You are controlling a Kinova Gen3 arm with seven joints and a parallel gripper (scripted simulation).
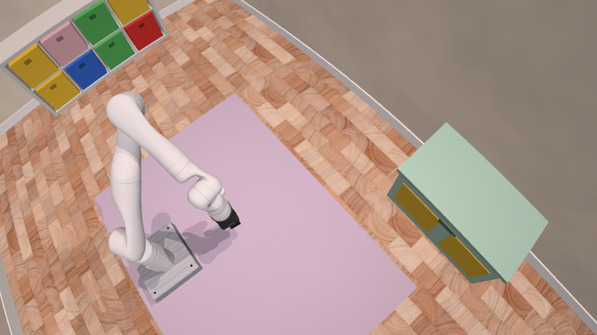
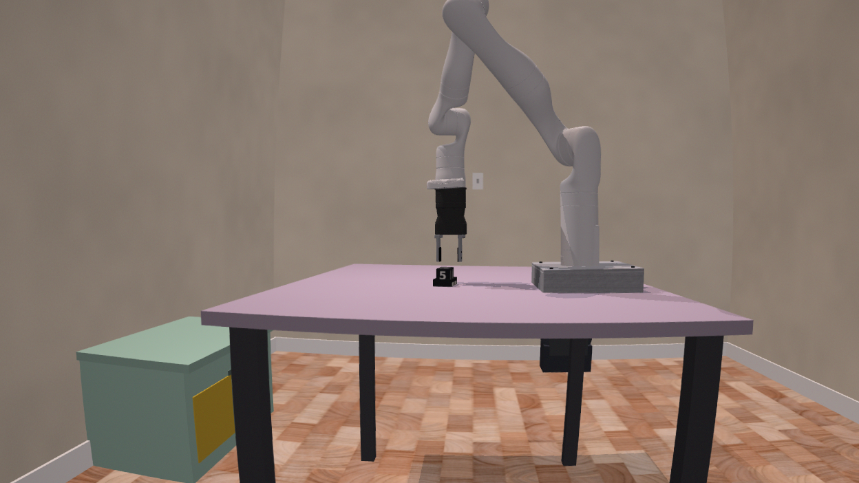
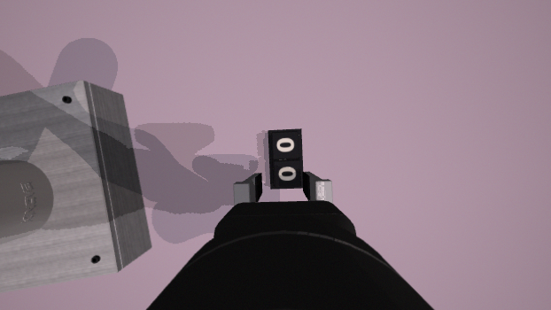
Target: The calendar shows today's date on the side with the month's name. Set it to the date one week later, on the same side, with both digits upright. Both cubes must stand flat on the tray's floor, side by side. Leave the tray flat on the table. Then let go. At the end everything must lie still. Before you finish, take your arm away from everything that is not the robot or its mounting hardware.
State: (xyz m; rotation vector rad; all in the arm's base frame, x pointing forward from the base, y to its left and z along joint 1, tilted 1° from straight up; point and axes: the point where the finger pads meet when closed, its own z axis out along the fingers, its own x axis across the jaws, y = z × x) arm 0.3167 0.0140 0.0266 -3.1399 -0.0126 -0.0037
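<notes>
Now: hand 1 cm short of the cube, 1 cm to the right of it and 5 cm above it. From my hand the other things lie so: black calendar tray (2 cm to the left, 6 cm below).
</notes>
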